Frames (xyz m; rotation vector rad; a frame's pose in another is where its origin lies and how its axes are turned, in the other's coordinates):
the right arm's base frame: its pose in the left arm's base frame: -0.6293 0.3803 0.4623 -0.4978 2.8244 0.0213
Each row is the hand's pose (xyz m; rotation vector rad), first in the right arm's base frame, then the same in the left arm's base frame.
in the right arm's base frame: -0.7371 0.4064 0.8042 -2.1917 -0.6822 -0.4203
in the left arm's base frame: 0.1116 1.0577 -0.1271 -0.9809 0.8873 2.4711
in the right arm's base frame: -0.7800 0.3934 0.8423 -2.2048 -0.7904 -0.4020
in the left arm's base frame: 0.1648 1.0621 -0.1519 -0.9266 0.8051 2.4368
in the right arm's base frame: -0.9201 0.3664 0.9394 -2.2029 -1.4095 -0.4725
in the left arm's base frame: 0.3261 1.0894 -0.2068 -0.7991 0.3241 2.1571
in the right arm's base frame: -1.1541 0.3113 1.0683 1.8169 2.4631 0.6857
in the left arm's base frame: 0.5901 1.1235 -0.2663 -0.6453 -0.3415 1.5121
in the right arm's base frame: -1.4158 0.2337 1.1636 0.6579 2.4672 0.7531
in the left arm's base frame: 0.8779 1.1436 -0.2852 -0.5422 -0.8632 0.7485
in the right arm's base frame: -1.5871 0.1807 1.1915 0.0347 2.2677 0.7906
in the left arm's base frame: 1.0579 1.1526 -0.2643 -0.4972 -1.1235 0.2565
